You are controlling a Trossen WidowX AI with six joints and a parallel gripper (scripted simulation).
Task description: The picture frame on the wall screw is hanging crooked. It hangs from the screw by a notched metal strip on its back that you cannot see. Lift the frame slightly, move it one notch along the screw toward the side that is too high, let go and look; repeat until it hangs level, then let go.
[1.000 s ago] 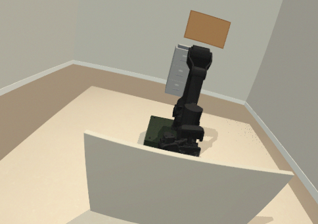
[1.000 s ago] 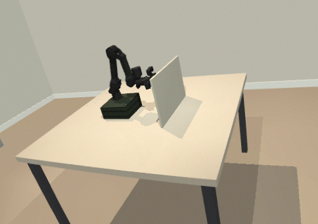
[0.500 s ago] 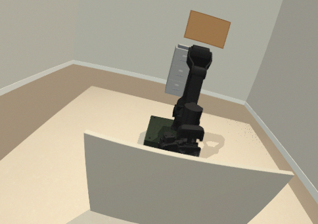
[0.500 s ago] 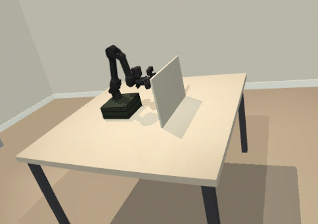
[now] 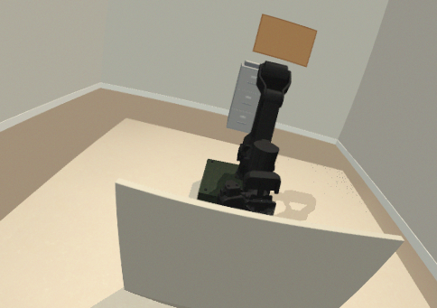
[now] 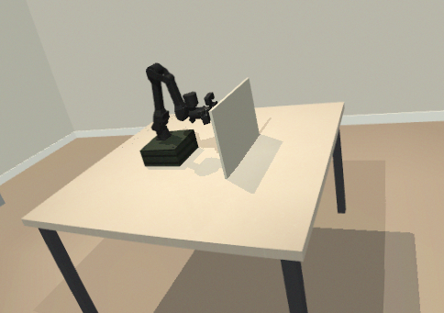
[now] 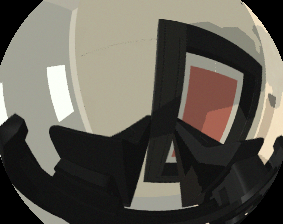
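My gripper tip is 5 cm above the picture frame and 1 cm to the right of it. Round my gripper tip: wall panel 7 cm below, 2 cm ahead.
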